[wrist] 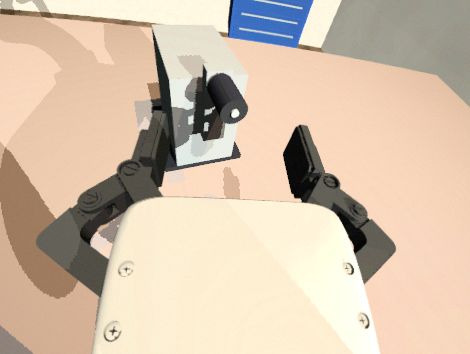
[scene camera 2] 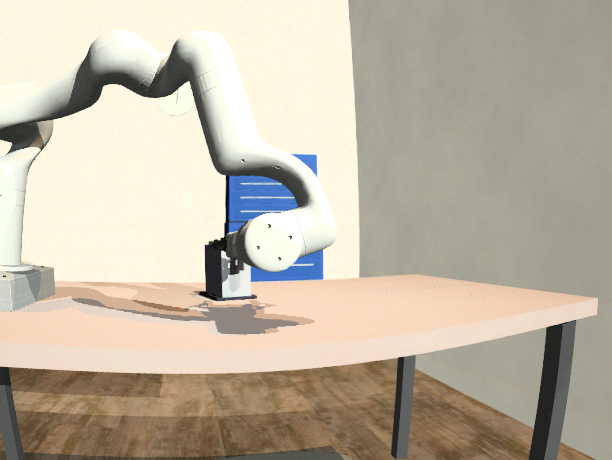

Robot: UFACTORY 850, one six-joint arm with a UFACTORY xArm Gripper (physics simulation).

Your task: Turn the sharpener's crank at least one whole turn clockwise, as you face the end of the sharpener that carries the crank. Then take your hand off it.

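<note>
The sharpener, a pale box with a dark side and dark base, stands upright on the table. Its crank has a dark flat arm upright on the pale front face, and a black round handle that points towards the wrist camera, near the top right of that face. My gripper is open and empty. In the wrist view its left finger overlaps the sharpener's left lower edge, and its right finger is to the right of the box. Contact cannot be told. In the scene view the wrist hides the crank.
The table carries the arm's grey base block at the left. A blue drawer cabinet stands behind the table. A grey wall rises at the right.
</note>
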